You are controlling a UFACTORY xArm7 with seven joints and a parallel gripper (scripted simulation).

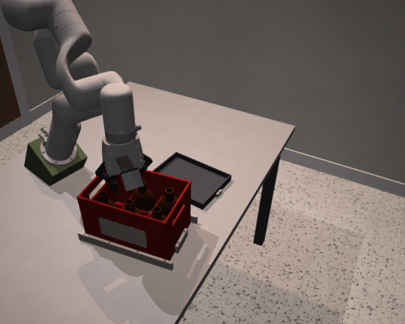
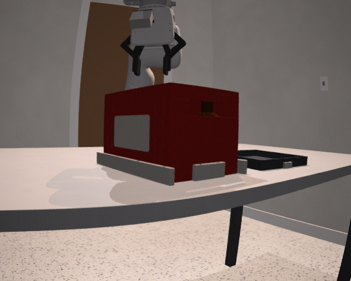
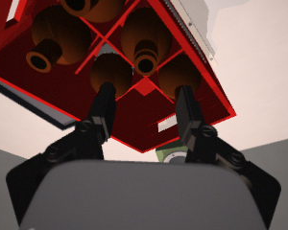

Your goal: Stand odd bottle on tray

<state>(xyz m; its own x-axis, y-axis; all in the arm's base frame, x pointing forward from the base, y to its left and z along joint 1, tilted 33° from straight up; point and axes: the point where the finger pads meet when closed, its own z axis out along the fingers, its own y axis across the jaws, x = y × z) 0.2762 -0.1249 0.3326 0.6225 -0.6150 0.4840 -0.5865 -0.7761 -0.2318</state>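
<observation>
The red crate is 14 cm below my hand and 4 cm to the left of it. Also, from my hand: black tray: 33 cm to the left, 22 cm below, 4 cm ahead.
</observation>
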